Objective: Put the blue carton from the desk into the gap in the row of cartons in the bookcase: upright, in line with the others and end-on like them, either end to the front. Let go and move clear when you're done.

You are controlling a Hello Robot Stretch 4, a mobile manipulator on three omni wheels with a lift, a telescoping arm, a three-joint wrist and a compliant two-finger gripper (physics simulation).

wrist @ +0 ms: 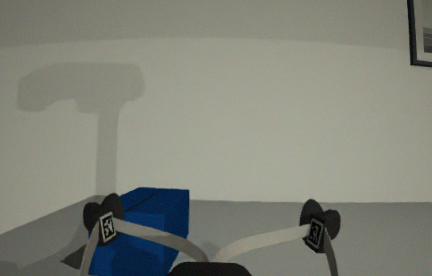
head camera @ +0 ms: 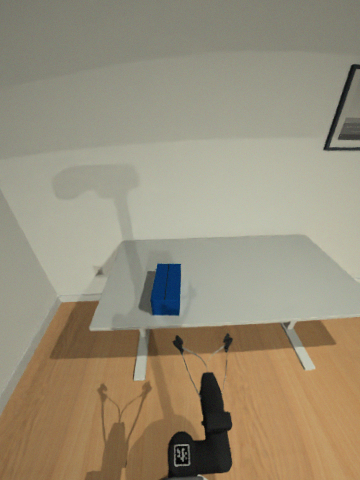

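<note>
The blue carton [head camera: 167, 290] [wrist: 175, 216] stands on the desk [head camera: 240, 280] [wrist: 380, 240], near its front edge and left of the desk's middle, with one end towards me. My gripper [head camera: 203, 342] [wrist: 211, 227] is open and empty, its fingers wide apart. In the head camera view it is in front of the desk's front edge, to the right of the carton. In the wrist view the left fingertip overlaps the carton's left part, and the carton's lower part is cut off by the frame. The bookcase and its row of cartons do not show in these views.
A wall stands behind the desk and another [head camera: 20, 280] at the left. A dark-framed picture [head camera: 341, 112] [wrist: 413, 35] hangs on the back wall at the right. The desk's legs [head camera: 142, 355] [head camera: 299, 347] stand on the wooden floor [head camera: 270, 425].
</note>
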